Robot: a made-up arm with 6 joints. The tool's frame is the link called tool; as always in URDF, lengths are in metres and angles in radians.
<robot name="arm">
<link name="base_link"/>
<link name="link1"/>
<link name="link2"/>
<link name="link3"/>
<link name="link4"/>
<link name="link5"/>
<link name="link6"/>
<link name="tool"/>
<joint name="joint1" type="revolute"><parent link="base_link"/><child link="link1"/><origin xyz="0.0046 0.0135 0.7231"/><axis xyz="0 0 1"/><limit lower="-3.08" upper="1.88"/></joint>
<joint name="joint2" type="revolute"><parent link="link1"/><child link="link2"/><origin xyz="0.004 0.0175 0.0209"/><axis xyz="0 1 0"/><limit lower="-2.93" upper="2.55"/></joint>
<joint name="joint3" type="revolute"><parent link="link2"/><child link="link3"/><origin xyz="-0.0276 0.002 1.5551"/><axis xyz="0 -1 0"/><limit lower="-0.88" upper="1.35"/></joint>
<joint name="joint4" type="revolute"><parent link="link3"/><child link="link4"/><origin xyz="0.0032 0.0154 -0.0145"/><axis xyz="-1 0 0"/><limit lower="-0.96" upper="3.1"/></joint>
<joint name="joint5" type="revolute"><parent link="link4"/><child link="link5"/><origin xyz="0.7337 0.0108 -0.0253"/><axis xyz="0 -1 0"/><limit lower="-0.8" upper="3.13"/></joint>
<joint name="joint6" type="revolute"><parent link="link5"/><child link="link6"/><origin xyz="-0.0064 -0.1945 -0.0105"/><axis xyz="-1 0 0"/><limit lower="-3.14" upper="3.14"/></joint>
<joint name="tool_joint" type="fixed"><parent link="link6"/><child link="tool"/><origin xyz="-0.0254 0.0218 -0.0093" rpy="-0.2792 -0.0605 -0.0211"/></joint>
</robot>
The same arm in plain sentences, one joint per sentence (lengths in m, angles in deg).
The arm has six revolute joints in a row. What follows holds with every joint at zero, and every direction is one of the base frame's. Joint 1 is mounted 0.0046 m along +x and 0.0135 m along +y and 0.7231 m along +z from the base frame's origin and rotates about +z, from -176.47 to 107.72 deg. Joint 2 is mounted 0.004 m along +x and 0.0175 m along +y and 0.0209 m along +z from joint 1 and rotates about +y, from -167.88 to 146.1 deg. Joint 3 is mounted 0.0276 m along -x and 0.002 m along +y and 1.5551 m along +z from joint 2 and rotates about -y, from -50.42 to 77.35 deg. Joint 4 is mounted 0.0032 m along +x and 0.0154 m along +y and 0.0145 m along -z from joint 3 and rotates about -x, from -55 to 177.62 deg. Joint 5 is mounted 0.7337 m along +x and 0.0108 m along +y and 0.0253 m along -z from joint 4 and rotates about -y, from -45.84 to 179.34 deg. Joint 6 is mounted 0.0064 m along -x and 0.1945 m along -y and 0.0105 m along -z from joint 5 and rotates about -x, from -179.91 to 179.91 deg. The tool frame, which is the frame that the pose is given for, is mounted 0.0254 m along -x and 0.0218 m along +y and 0.0093 m along -z from joint 6; its axes are the base frame's turned by roll -16, pitch -3.47 and yaw -1.21 deg (as in URDF: about the fixed x, then y, then z).
